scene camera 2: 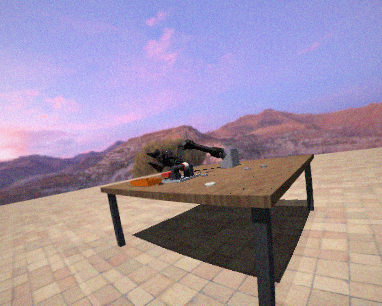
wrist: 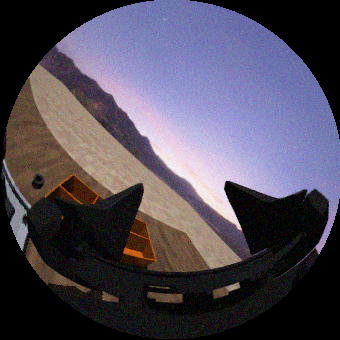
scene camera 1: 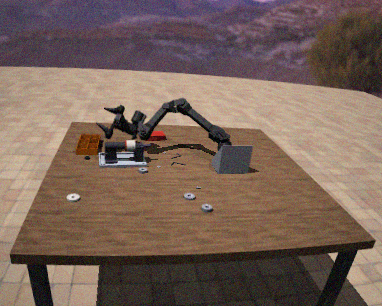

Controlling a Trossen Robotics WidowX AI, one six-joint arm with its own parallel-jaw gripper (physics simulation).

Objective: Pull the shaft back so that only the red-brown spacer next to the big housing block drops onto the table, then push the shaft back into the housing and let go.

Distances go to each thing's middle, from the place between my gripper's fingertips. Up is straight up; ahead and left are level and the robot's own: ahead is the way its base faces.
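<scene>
Orange compartment tray point(wrist: 138, 251): 1 cm to the left of my hand, 6 cm ahead of it, 16 cm below it.
</scene>
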